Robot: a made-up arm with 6 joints.
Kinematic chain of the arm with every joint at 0, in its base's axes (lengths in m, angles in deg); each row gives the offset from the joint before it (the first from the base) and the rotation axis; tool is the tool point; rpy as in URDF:
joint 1: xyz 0 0 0.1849 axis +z
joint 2: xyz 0 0 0 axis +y
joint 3: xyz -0.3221 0 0.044 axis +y
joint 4: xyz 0.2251 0 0.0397 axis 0.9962 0 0.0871
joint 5: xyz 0 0 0 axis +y
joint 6: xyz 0.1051 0 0.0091 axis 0.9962 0 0.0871
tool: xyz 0 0 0 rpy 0 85 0
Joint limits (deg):
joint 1: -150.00..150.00
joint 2: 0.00..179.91
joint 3: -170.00..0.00
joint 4: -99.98..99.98
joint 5: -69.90..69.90
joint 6: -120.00..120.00
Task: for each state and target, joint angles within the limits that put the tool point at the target. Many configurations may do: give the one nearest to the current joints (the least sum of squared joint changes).
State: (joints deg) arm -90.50 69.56 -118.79 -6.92 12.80 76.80
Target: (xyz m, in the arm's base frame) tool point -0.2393 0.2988 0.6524
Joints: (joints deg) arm -52.17 20.41 -124.52 -10.22 17.77 76.80
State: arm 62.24 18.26 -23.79 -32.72 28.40 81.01
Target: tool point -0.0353 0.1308 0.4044
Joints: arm 107.89 45.46 -32.00 -28.96 7.36 81.01
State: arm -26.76 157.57 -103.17 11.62 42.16 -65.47
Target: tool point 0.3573 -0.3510 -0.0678
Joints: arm -45.61 170.00 -115.15 9.84 32.90 -65.47
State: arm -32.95 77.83 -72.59 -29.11 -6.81 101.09
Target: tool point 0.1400 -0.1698 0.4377
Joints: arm -49.23 62.71 -46.50 -29.33 5.34 101.09
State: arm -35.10 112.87 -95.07 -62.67 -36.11 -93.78
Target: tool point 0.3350 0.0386 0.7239
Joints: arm -1.06 102.40 -135.25 -57.58 -30.27 -93.78
